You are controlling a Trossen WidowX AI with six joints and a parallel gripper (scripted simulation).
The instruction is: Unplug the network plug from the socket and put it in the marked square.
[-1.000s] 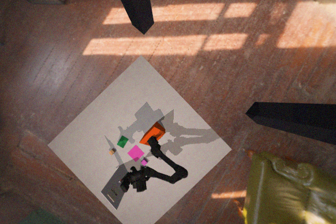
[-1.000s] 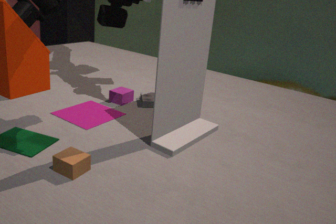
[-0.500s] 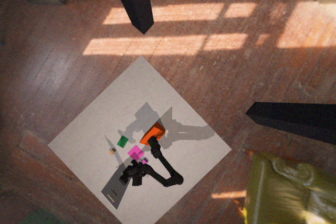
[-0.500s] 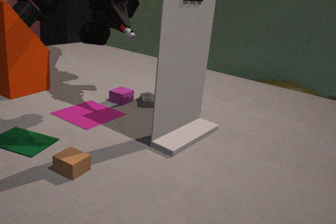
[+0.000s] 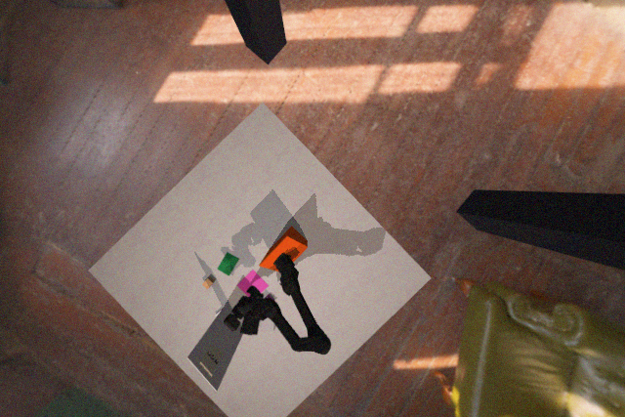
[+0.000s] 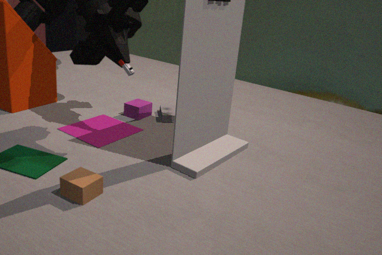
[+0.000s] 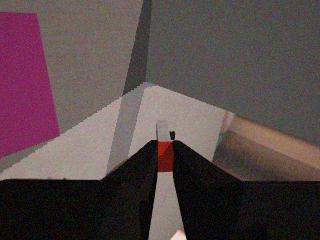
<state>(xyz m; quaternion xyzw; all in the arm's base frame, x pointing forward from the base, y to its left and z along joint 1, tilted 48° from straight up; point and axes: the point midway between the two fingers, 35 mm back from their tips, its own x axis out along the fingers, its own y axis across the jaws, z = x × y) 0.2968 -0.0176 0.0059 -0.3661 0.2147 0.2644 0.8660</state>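
The flat magenta square is 14 cm below my gripper tip, 6 cm behind it and 1 cm to the left of it. Round my gripper tip: upright grey panel 15 cm ahead, 5 cm to the left, 2 cm above; then flat green square 17 cm to the right, 14 cm below, 6 cm behind; then network plug 1 cm ahead.
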